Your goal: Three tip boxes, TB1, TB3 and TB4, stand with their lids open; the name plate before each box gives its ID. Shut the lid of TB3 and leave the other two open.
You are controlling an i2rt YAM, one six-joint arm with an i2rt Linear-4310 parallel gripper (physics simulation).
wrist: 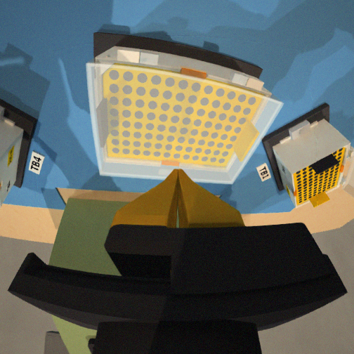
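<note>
The middle tip box [175, 120] shows its yellow rack through a clear lid [163, 174] that lies over it; whether the lid is fully down cannot be told. No name plate shows at this box. My gripper [177, 175] is shut and empty, its orange fingertips overlapping the lid's front edge in the view; contact cannot be told. TB1 [312, 160] stands at the right behind its name plate [263, 172], its yellow rack uncovered and a faint clear lid partly showing at the right edge. TB4 [7, 150] is cut off at the left, beside its name plate [36, 163]; its lid does not show clearly.
Dark holders [102, 42] [271, 150] [29, 131] stand at the three boxes on a blue surface [65, 75]. A tan edge strip [25, 222] runs across below them. A green surface [75, 235] lies under the gripper's left side, with grey floor [22, 315] beyond.
</note>
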